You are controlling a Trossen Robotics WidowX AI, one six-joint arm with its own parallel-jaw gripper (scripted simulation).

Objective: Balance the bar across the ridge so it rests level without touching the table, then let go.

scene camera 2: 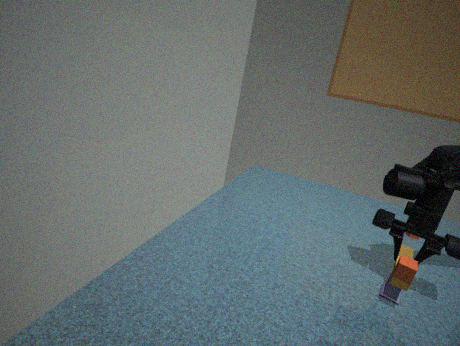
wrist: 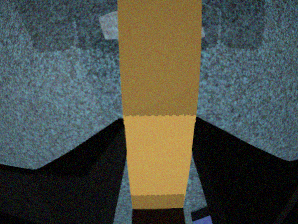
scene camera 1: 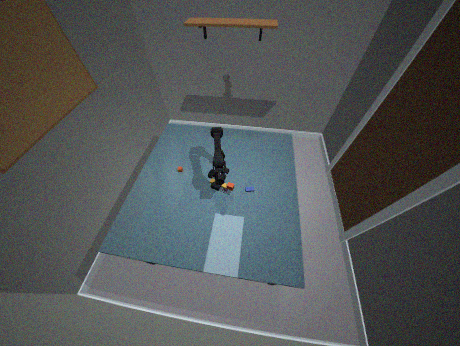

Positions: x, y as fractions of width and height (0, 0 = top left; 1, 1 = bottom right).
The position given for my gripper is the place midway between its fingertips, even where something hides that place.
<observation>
I see my gripper (scene camera 2: 0.88, 0.76) and a yellow bar (wrist: 0.54, 0.25).
My gripper also shows in the wrist view (wrist: 0.53, 0.56).
</observation>
